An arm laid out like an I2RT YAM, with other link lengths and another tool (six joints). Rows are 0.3 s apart.
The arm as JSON. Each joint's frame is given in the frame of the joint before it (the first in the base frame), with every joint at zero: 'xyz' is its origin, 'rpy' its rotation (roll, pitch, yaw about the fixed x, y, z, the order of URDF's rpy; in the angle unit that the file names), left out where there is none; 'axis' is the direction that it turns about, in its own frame. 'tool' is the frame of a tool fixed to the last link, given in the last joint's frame.
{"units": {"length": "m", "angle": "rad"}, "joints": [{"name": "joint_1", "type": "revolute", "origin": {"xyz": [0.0, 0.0, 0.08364], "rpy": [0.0, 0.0, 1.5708]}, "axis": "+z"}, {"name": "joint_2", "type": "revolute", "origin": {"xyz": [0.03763, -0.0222, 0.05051], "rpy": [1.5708, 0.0, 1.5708]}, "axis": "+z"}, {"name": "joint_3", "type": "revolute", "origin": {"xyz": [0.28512, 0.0, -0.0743], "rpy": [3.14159, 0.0, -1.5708]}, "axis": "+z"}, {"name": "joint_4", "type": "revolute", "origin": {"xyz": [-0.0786, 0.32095, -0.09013], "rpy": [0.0, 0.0, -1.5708]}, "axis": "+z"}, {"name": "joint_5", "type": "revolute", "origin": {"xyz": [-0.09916, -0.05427, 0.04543], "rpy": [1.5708, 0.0, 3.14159]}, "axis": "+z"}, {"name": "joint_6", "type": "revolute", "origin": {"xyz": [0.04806, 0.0, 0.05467], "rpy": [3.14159, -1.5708, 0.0]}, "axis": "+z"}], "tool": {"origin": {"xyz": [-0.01, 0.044, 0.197], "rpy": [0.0, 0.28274, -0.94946]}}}
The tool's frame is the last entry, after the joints.
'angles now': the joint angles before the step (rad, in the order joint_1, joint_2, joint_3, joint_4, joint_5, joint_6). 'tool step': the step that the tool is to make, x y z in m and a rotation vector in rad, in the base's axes. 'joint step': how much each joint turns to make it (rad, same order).
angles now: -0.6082 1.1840 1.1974 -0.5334 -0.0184 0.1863
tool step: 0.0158 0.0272 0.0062 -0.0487 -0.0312 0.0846
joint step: 0.0467 -0.0252 -0.0444 0.0709 -0.0223 -0.0386
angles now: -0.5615 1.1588 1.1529 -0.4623 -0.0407 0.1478
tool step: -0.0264 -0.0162 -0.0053 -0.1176 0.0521 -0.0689
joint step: 0.0001 -0.0717 -0.0642 0.0126 0.1183 -0.0836
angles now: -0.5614 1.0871 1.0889 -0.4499 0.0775 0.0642
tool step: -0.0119 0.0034 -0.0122 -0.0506 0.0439 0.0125
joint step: 0.0006 -0.0436 -0.0497 0.0015 0.0181 -0.0650
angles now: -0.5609 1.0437 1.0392 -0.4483 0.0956 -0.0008
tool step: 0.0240 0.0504 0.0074 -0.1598 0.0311 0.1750
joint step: 0.1056 -0.0295 -0.0378 0.0751 -0.0007 -0.1703
